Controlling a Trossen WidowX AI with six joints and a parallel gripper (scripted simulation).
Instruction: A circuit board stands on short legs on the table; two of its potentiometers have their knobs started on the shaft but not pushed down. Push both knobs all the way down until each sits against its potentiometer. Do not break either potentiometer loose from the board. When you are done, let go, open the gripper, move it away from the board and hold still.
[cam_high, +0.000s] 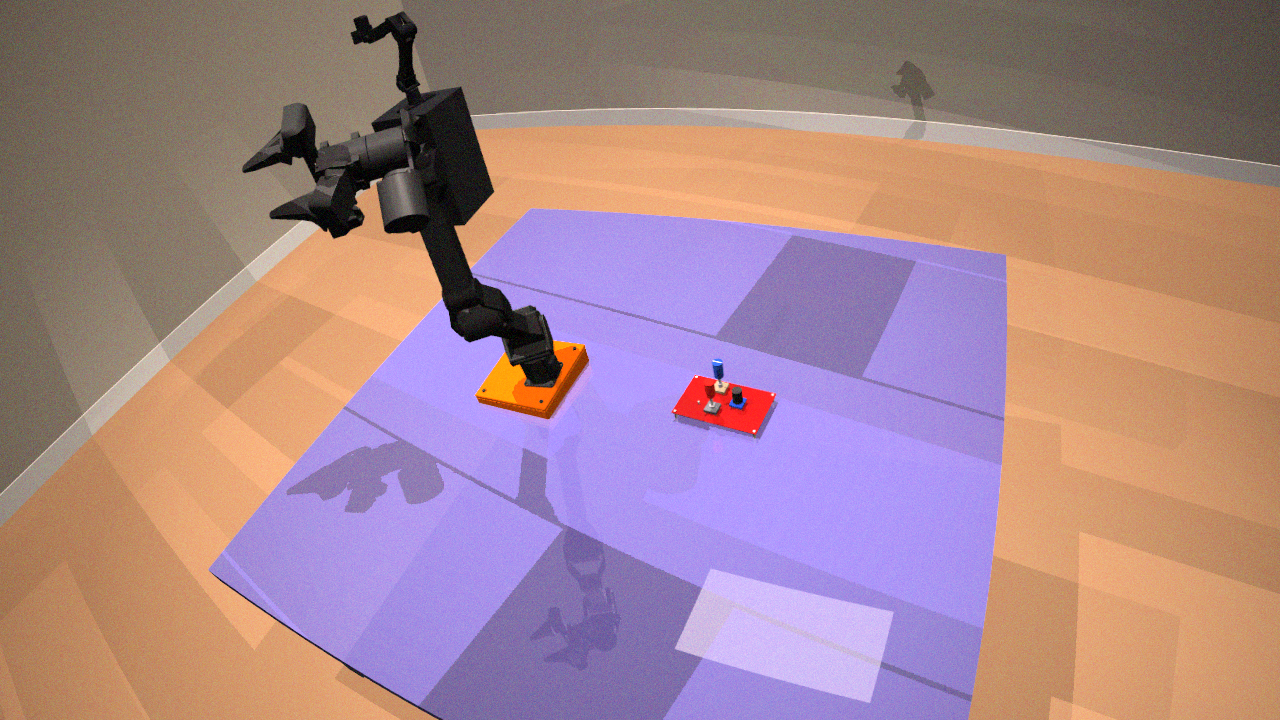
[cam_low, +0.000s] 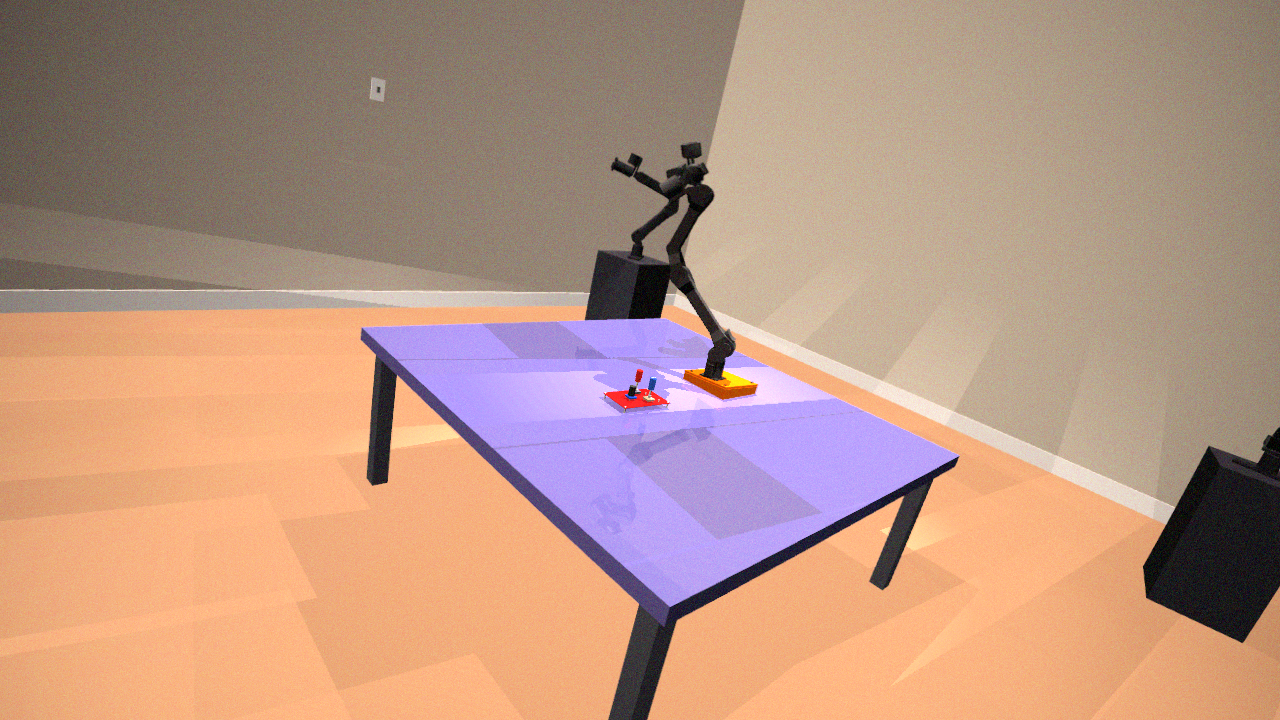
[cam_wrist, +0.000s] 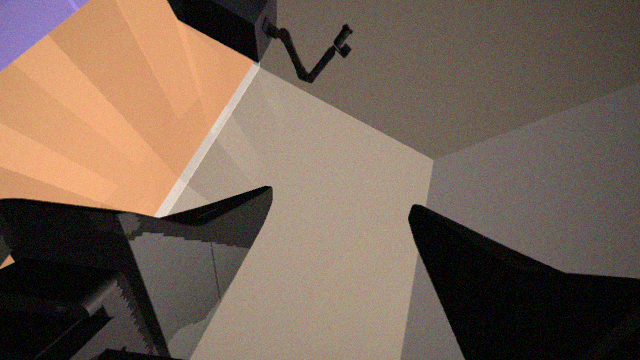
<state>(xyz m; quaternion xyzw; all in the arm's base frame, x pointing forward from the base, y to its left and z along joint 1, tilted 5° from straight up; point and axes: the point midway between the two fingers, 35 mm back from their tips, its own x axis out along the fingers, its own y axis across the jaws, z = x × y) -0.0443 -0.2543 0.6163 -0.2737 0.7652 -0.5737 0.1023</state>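
The grey potentiometer lies 44 cm ahead of my gripper tip, 27 cm to the left of it and 58 cm below it. Also, from my gripper tip: potentiometer with blue knob (45 cm ahead, 33 cm to the left, 58 cm below).
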